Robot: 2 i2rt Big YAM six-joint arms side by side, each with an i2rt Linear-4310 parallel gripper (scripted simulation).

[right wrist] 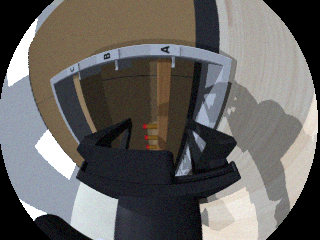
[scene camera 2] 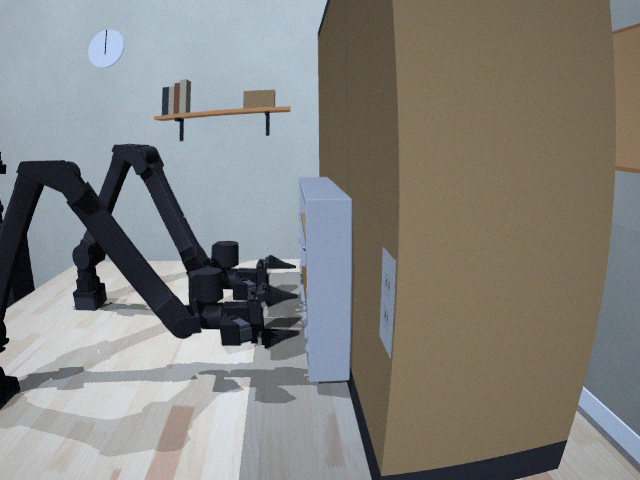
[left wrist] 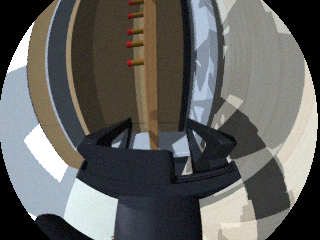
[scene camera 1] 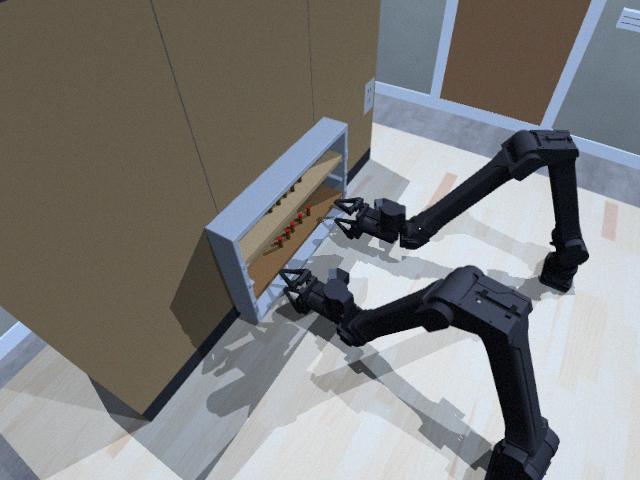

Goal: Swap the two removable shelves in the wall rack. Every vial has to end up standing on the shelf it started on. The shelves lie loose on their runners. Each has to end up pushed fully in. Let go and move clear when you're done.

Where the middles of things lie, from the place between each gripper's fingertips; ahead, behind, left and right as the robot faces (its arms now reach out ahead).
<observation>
I see the brown wooden shelf [scene camera 1: 264,270] 60 mm ahead of my left hand [scene camera 1: 282,279], 140 mm to the right of it and 10 mm above it. The rest, counted from my left hand: pale wooden shelf [scene camera 1: 257,237] 60 mm ahead, 140 mm to the right, 160 mm above; then wall outlet [scene camera 2: 388,263] 90 mm ahead, 690 mm to the right, 180 mm above; then wall rack [scene camera 2: 328,211] 60 mm ahead, 140 mm to the right, 90 mm above.
I see the brown wooden shelf 15 cm to the left of my right hand [scene camera 1: 334,210], 7 cm ahead of it and 1 cm below it. The rest, counted from my right hand: pale wooden shelf: 15 cm to the left, 14 cm above, 7 cm ahead; wall outlet: 41 cm to the right, 17 cm above, 10 cm ahead; wall rack: 15 cm to the left, 7 cm above, 6 cm ahead.
</observation>
